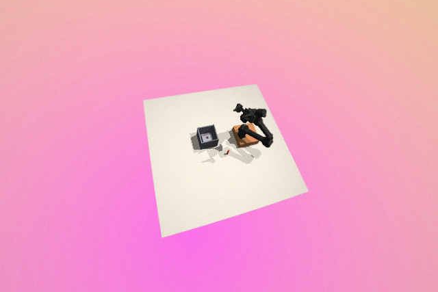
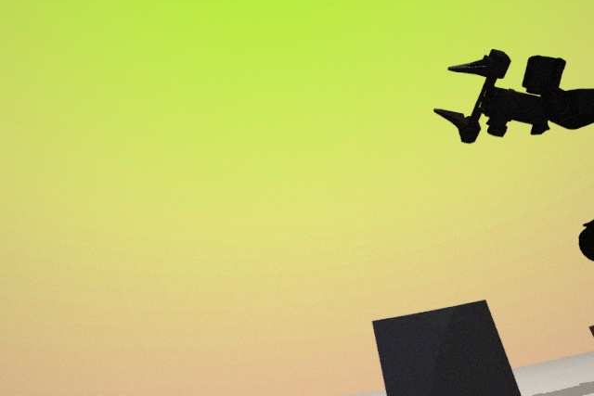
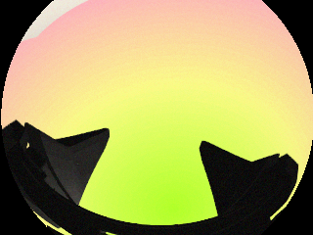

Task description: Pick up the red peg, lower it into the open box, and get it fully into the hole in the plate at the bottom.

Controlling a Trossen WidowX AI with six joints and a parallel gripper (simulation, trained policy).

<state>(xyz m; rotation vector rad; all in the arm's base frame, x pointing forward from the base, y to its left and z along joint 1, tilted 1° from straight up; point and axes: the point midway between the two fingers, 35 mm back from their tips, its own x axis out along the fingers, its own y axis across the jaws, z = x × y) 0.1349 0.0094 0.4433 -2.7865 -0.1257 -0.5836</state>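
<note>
Now: gripper tip 500 mm above the red peg, 80 mm to the right of it and 30 mm short of it. From my gripper tip the other things lie so: light plate 490 mm below, 140 mm ahead, 120 mm to the right.
</note>
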